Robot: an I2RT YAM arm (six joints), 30 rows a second.
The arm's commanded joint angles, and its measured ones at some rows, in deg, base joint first. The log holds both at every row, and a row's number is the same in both.
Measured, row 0:
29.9 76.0 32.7 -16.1 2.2 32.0
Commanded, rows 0 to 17:
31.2 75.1 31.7 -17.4 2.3 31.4
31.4 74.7 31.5 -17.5 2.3 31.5
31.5 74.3 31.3 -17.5 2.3 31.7
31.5 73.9 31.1 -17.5 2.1 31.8
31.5 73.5 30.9 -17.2 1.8 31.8
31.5 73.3 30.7 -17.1 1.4 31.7
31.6 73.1 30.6 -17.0 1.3 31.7
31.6 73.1 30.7 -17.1 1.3 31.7
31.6 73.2 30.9 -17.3 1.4 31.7
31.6 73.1 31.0 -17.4 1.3 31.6
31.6 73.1 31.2 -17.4 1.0 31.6
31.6 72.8 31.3 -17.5 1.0 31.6
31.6 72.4 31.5 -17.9 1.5 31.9
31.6 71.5 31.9 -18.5 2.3 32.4
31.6 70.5 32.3 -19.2 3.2 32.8
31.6 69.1 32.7 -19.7 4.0 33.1
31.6 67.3 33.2 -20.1 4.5 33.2
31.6 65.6 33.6 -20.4 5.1 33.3
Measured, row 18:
31.3 70.0 31.2 -17.8 3.0 32.6
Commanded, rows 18 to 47:
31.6 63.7 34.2 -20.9 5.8 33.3
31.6 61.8 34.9 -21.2 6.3 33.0
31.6 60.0 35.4 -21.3 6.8 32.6
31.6 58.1 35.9 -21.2 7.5 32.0
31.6 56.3 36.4 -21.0 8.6 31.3
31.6 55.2 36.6 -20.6 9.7 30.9
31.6 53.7 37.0 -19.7 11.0 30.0
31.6 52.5 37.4 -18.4 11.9 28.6
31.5 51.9 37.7 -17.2 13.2 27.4
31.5 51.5 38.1 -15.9 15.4 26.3
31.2 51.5 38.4 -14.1 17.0 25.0
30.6 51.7 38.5 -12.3 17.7 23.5
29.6 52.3 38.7 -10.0 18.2 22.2
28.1 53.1 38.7 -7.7 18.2 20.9
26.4 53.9 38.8 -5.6 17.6 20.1
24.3 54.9 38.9 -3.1 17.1 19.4
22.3 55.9 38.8 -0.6 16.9 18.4
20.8 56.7 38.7 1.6 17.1 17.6
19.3 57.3 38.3 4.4 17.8 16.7
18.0 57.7 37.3 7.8 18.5 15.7
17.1 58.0 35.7 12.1 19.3 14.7
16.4 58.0 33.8 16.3 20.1 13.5
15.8 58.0 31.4 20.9 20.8 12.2
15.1 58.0 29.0 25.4 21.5 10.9
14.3 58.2 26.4 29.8 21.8 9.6
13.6 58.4 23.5 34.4 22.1 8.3
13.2 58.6 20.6 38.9 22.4 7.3
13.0 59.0 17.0 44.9 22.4 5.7
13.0 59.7 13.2 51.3 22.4 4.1
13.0 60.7 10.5 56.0 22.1 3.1
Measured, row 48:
13.4 59.3 16.3 35.8 20.6 8.9
